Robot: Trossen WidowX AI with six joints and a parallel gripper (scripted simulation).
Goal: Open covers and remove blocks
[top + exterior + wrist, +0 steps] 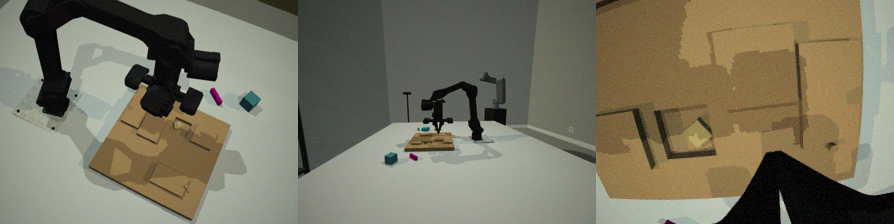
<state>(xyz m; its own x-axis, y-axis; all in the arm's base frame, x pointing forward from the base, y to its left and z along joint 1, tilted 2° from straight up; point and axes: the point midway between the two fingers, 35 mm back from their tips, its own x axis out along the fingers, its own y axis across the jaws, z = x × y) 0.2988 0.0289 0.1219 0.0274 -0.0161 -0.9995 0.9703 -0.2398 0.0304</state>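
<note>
My gripper tip is 8 cm to the left of the tan puzzle board, 6 cm above it and 2 cm short of it. Also, from my gripper tip: orange block: 36 cm to the right, 7 cm below, 7 cm behind; then teal cube: 27 cm ahead, 13 cm to the left, 6 cm below; then magenta bar: 16 cm ahead, 12 cm to the left, 7 cm below.
</note>
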